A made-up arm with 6 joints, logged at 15 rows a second.
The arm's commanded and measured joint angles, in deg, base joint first. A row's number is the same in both.
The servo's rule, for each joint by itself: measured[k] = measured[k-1] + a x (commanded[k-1-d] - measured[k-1]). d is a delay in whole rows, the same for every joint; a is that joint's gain. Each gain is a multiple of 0.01, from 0.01 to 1. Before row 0 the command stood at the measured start. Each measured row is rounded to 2 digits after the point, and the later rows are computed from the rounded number. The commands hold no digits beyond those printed.
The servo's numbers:
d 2
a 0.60 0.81 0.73 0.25 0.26 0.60
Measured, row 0:
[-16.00, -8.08, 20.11, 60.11, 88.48, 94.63]
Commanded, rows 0 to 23:
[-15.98, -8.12, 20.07, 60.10, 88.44, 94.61]
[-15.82, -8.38, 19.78, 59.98, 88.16, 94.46]
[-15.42, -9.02, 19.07, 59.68, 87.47, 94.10]
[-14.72, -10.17, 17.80, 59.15, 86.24, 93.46]
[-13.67, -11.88, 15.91, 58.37, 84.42, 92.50]
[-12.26, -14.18, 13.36, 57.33, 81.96, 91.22]
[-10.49, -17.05, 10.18, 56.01, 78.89, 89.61]
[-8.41, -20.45, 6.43, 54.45, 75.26, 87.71]
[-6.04, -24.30, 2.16, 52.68, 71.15, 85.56]
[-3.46, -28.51, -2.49, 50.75, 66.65, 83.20]
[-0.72, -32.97, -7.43, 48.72, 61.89, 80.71]
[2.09, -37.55, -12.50, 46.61, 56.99, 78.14]
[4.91, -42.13, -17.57, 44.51, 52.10, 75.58]
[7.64, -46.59, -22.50, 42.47, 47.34, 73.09]
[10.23, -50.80, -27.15, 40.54, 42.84, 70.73]
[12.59, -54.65, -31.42, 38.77, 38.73, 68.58]
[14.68, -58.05, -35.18, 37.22, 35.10, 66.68]
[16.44, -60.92, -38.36, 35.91, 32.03, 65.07]
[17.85, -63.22, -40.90, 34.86, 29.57, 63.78]
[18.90, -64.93, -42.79, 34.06, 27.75, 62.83]
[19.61, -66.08, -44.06, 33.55, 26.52, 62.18]
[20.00, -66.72, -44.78, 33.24, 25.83, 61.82]
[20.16, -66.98, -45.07, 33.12, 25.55, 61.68]
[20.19, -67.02, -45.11, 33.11, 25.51, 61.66]
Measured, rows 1 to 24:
[-16.00, -8.08, 20.11, 60.11, 88.48, 94.63]
[-16.00, -8.08, 20.11, 60.11, 88.48, 94.63]
[-15.99, -8.11, 20.08, 60.11, 88.47, 94.62]
[-15.89, -8.33, 19.86, 60.08, 88.39, 94.52]
[-15.61, -8.89, 19.28, 59.98, 88.15, 94.27]
[-15.08, -9.93, 18.20, 59.77, 87.65, 93.78]
[-14.23, -11.51, 16.53, 59.42, 86.81, 93.01]
[-13.05, -13.67, 14.22, 58.90, 85.55, 91.94]
[-11.51, -16.41, 11.27, 58.18, 83.82, 90.54]
[-9.65, -19.68, 7.74, 57.25, 81.59, 88.84]
[-7.48, -23.42, 3.67, 56.11, 78.88, 86.87]
[-5.07, -27.54, -0.83, 54.77, 75.70, 84.67]
[-2.46, -31.94, -5.65, 53.26, 72.11, 82.29]
[0.27, -36.48, -10.65, 51.60, 68.18, 79.80]
[3.05, -41.06, -15.70, 49.83, 64.00, 77.27]
[5.80, -45.54, -20.66, 47.99, 59.67, 74.76]
[8.46, -49.80, -25.40, 46.13, 55.29, 72.34]
[10.94, -53.73, -29.79, 44.29, 50.98, 70.08]
[13.18, -57.23, -33.72, 42.52, 46.85, 68.04]
[15.14, -60.22, -37.11, 40.87, 43.00, 66.26]
[16.77, -62.65, -39.88, 39.37, 39.51, 64.77]
[18.05, -64.50, -42.00, 38.04, 36.45, 63.61]
[18.99, -65.78, -43.50, 36.92, 33.87, 62.75]
[19.60, -66.54, -44.43, 36.00, 31.78, 62.19]

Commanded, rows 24 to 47:
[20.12, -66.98, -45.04, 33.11, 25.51, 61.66]
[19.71, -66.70, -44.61, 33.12, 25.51, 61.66]
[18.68, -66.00, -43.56, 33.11, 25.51, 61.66]
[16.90, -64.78, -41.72, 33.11, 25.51, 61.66]
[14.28, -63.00, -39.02, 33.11, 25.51, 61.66]
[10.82, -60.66, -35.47, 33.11, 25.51, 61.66]
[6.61, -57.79, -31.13, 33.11, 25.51, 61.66]
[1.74, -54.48, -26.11, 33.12, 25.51, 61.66]
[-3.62, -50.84, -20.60, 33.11, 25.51, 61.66]
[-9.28, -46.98, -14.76, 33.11, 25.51, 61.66]
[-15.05, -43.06, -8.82, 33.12, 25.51, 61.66]
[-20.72, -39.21, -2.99, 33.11, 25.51, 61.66]
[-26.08, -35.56, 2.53, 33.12, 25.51, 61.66]
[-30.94, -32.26, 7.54, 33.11, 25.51, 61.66]
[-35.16, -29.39, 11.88, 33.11, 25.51, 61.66]
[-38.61, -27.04, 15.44, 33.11, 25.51, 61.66]
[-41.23, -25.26, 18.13, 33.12, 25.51, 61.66]
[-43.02, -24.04, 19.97, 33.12, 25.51, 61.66]
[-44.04, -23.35, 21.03, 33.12, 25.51, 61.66]
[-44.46, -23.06, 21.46, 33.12, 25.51, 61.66]
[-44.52, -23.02, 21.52, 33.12, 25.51, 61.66]
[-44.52, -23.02, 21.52, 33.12, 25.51, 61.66]
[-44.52, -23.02, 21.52, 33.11, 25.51, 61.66]
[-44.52, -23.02, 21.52, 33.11, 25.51, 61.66]
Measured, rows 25 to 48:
[19.94, -66.90, -44.90, 35.28, 30.16, 61.88]
[20.09, -67.00, -45.05, 34.74, 28.95, 61.75]
[20.11, -66.98, -45.04, 34.33, 28.06, 61.70]
[19.87, -66.75, -44.73, 34.03, 27.40, 61.68]
[19.16, -66.14, -43.88, 33.80, 26.91, 61.67]
[17.80, -65.04, -42.30, 33.63, 26.55, 61.66]
[15.69, -63.39, -39.91, 33.50, 26.28, 61.66]
[12.77, -61.18, -36.67, 33.40, 26.08, 61.66]
[9.07, -58.43, -32.63, 33.33, 25.93, 61.66]
[4.67, -55.23, -27.87, 33.28, 25.82, 61.66]
[-0.30, -51.67, -22.56, 33.24, 25.74, 61.66]
[-5.69, -47.87, -16.87, 33.21, 25.68, 61.66]
[-11.31, -43.97, -10.99, 33.19, 25.64, 61.66]
[-16.96, -40.11, -5.15, 33.17, 25.61, 61.66]
[-22.43, -36.42, 0.46, 33.16, 25.58, 61.66]
[-27.54, -33.05, 5.63, 33.15, 25.56, 61.66]
[-32.11, -30.09, 10.19, 33.14, 25.55, 61.66]
[-36.01, -27.62, 14.02, 33.13, 25.54, 61.66]
[-39.14, -25.71, 17.02, 33.13, 25.53, 61.66]
[-41.47, -24.36, 19.17, 33.13, 25.52, 61.66]
[-43.01, -23.54, 20.53, 33.13, 25.52, 61.66]
[-43.88, -23.15, 21.21, 33.13, 25.52, 61.66]
[-44.26, -23.04, 21.44, 33.13, 25.52, 61.66]
[-44.42, -23.02, 21.50, 33.13, 25.52, 61.66]

